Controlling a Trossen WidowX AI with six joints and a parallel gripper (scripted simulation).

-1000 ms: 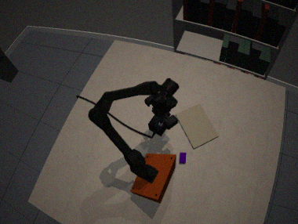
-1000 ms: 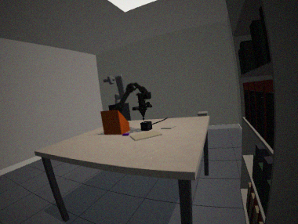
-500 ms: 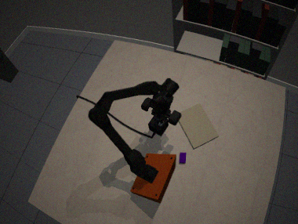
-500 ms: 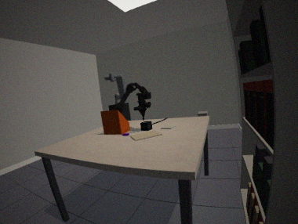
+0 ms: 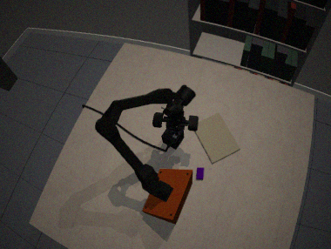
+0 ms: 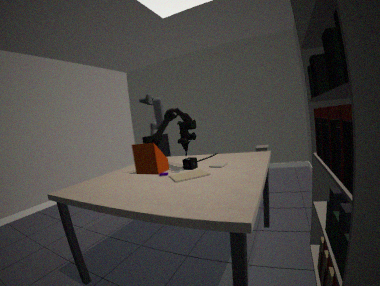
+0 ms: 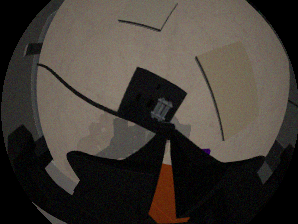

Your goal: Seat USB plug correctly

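Right now the grey USB plug is 10 mm below my gripper tip. From my gripper tip the other things lie so: flat beige pad 100 mm ahead, 160 mm to the right, 130 mm below; then small purple block 100 mm behind, 170 mm to the right, 130 mm below; then USB socket 10 mm to the left, 60 mm below.
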